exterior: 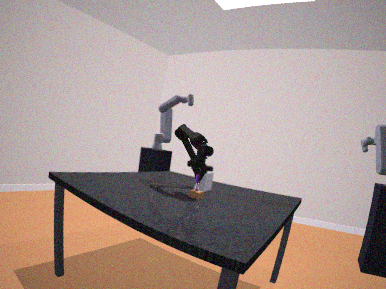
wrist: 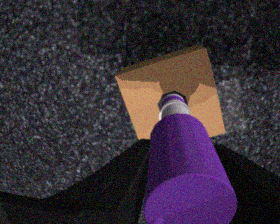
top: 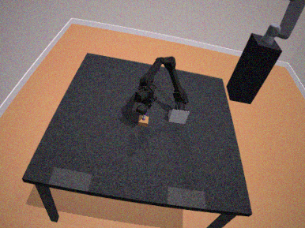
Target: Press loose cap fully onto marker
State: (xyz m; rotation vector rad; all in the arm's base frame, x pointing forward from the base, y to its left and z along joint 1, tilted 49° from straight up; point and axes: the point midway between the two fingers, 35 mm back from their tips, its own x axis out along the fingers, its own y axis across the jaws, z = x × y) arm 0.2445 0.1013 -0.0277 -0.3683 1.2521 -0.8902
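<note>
My gripper tip is 80 mm above the holder block. The rest, counted from my gripper tip: purple cap 10 mm above.
</note>
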